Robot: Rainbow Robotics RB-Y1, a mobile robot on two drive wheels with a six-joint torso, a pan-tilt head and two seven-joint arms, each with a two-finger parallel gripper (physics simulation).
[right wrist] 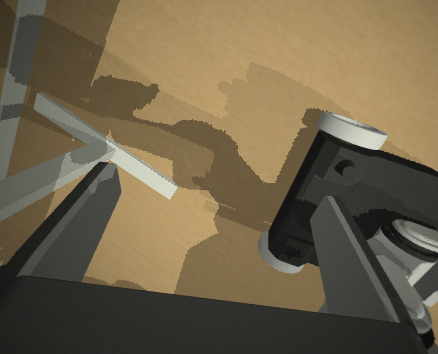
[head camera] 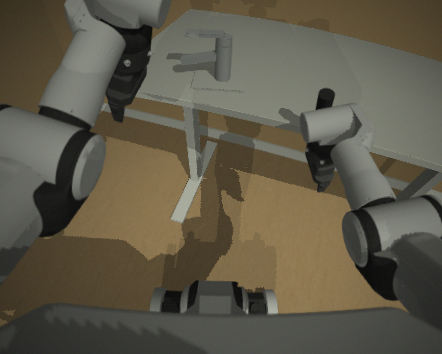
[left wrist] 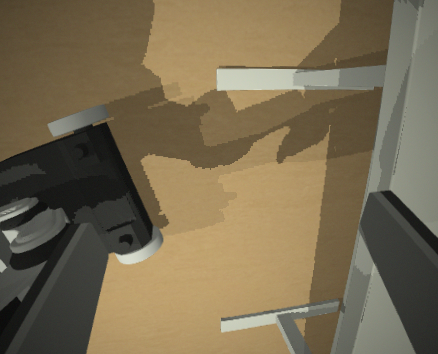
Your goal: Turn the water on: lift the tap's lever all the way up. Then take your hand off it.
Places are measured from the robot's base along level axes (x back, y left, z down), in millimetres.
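Pixels of known places: left gripper, fingertip midpoint: (head camera: 127, 102) (left wrist: 230, 225); right gripper, fingertip midpoint: (right wrist: 220, 193) (head camera: 315, 174).
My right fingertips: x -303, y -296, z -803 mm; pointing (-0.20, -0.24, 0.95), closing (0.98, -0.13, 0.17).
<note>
For each thing: its top centre in the pictures, then the offset to it from my right fingertips. "spot": a spot on its surface instead. Level surfaces: height alone.
- grey tap, surface spot: (head camera: 223, 60) spot: dy +290, dx -229, dz -225 mm
- flat lever, middle of its top: (head camera: 204, 31) dy +344, dx -256, dz -296 mm
- pale table, its level: dz -148 mm
- table leg, surface spot: (head camera: 192, 145) spot: dy +439, dx -508, dz +428 mm
The grey tap (head camera: 223, 60) stands upright on the table at the upper middle of the head view. Its spout (head camera: 197, 58) points to the left. The flat lever (head camera: 205, 34) runs left from the top of the tap, above the spout, and looks roughly level; its exact angle is hard to tell. My left gripper (head camera: 118, 119) (left wrist: 230, 225) is open and points down by the table's near edge, left of the tap and apart from it. My right gripper (head camera: 321, 189) (right wrist: 220, 193) is open and points down in front of the table, far from the tap. The tap does not show in either wrist view.
The pale table (head camera: 300, 60) (left wrist: 425, 100) spans the upper part of the head view. A table leg (head camera: 192, 145) and its foot (head camera: 185, 206) stand below the near edge. My dark wheeled base (head camera: 215, 298) (left wrist: 95, 180) (right wrist: 345, 167) is on the floor.
</note>
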